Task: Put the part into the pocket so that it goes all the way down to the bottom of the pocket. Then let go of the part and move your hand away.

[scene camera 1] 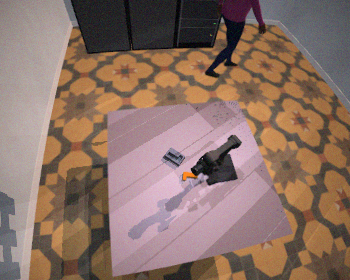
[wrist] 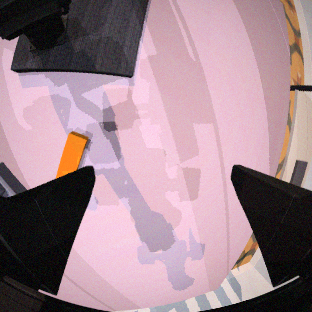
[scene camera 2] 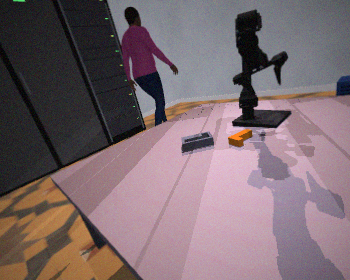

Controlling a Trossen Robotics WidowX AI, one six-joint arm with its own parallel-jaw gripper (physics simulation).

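Where they show: gripper, fingertip midpoint: (scene camera 1: 206, 178) (wrist: 164, 172) (scene camera 2: 266, 89); arm's base at its link origin: (wrist: 47, 30) (scene camera 2: 248, 117).
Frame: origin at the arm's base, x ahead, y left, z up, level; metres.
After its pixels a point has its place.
An orange L-shaped part (scene camera 1: 188, 176) @[x 0.254, y 0.033, z -0.002 m] (scene camera 2: 240, 137) @[x 0.254, y 0.032, z -0.003 m] (wrist: 72, 154) @[x 0.213, y 0.039, z 0.006 m] lies flat on the table, apart from the pocket block. In the wrist view, the left finger hides its lower end. The grey block with the pocket (scene camera 1: 167, 157) @[x 0.353, y -0.166, z 0.006 m] (scene camera 2: 197, 146) @[x 0.332, y -0.137, z -0.015 m] (wrist: 9, 176) @[x 0.244, y -0.107, z -0.009 m] stands to the part's left in both scene views; a sliver shows at the wrist view's left edge. Its pocket looks empty. My gripper (wrist: 164, 172) @[x 0.192, y 0.133, z 0.170 m] is wide open and empty, pointing down, high above the table. In the wrist view the part is up and left of the gap between the fingers, beside the left fingertip.
The arm's dark base plate (scene camera 1: 228, 175) @[x -0.054, y 0.134, z -0.009 m] (scene camera 2: 270, 119) @[x 0.023, y 0.110, z -0.007 m] (wrist: 100, 57) @[x 0.063, y 0.092, z -0.006 m] stands close to the part. The pink table (scene camera 1: 135, 135) @[x 0.537, y -0.461, z -0.024 m] (scene camera 2: 140, 200) @[x 0.700, y -0.148, z -0.024 m] carries shadows of the arm. Dark cabinets (scene camera 1: 105, 25) (scene camera 2: 35, 100) and a person (scene camera 1: 234, 30) (scene camera 2: 142, 55) are beyond the table.
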